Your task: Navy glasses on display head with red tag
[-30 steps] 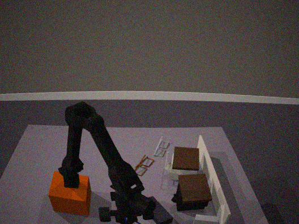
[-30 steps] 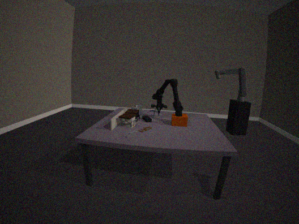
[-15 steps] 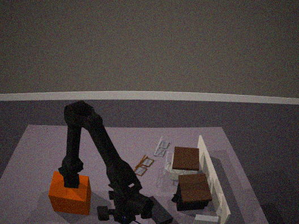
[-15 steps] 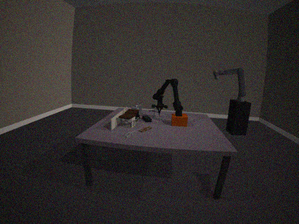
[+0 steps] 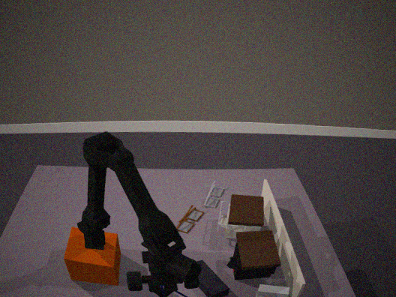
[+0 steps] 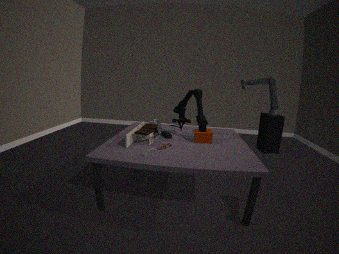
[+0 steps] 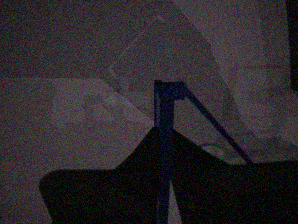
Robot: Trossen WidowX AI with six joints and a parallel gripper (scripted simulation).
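My gripper tip is now 15 cm short of the dark flat object, 10 cm to the right of it and 4 cm above it. Also, from my gripper tip: pale upright panel (43 cm ahead, 23 cm to the left, 1 cm below).
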